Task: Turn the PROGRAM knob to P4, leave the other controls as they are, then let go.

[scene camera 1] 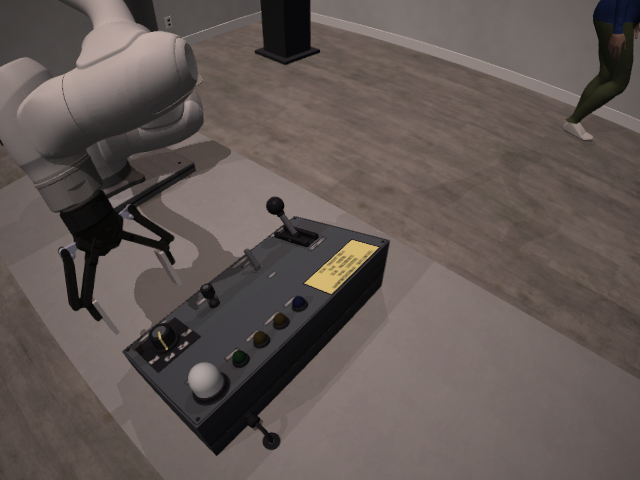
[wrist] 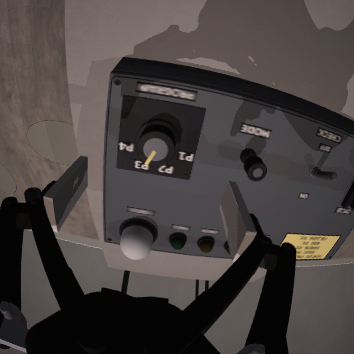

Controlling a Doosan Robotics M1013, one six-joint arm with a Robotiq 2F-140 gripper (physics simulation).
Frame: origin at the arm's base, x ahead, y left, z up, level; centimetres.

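Seen in the pictures: gripper, fingertip midpoint: (scene camera 1: pixel 146 305) (wrist: pixel 154 183); arm's base at its link origin: (scene camera 1: pixel 107 181).
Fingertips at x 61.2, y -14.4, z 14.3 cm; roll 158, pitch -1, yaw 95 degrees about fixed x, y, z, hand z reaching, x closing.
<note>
Offsets run from my fingertips to a thing's top centre. "spot": to the spot under its first point.
The PROGRAM knob @(dz -5.2, dx +2.0, dy -0.4 cm) (scene camera 1: pixel 162 336) (wrist: pixel 156 148) is round and black with a yellow pointer line. It sits at one end of the dark control box (scene camera 1: pixel 231 310) (wrist: pixel 200 205). In the wrist view its line points at the P3 mark; P4 is the mark beside P3, toward the box's end edge. My gripper (scene camera 1: pixel 148 308) (wrist: pixel 154 183) is open and empty, its fingers wide apart. It hangs above and beside the knob's end of the box, apart from the knob. The knob is not between the fingertips.
On the box are a white dome @(spot: dz +0.8, dx +18.8, dy -0.5 cm) (scene camera 1: pixel 205 380) (wrist: pixel 136 242), the MODE knob @(dz -4.4, dx +0.4, dy +11.5 cm) (scene camera 1: pixel 207 292) (wrist: pixel 254 166), a toggle switch @(dz -5.0, dx -0.9, dy +23.4 cm) (scene camera 1: pixel 252 259) (wrist: pixel 324 173), a ball-topped lever @(dz -1.1, dx -6.5, dy +35.0 cm) (scene camera 1: pixel 275 205), several coloured lamps and a yellow label @(spot: dz -3.6, dx +15.5, dy +32.9 cm) (scene camera 1: pixel 342 266) (wrist: pixel 311 246). A person (scene camera 1: pixel 610 62) stands at the far right.
</note>
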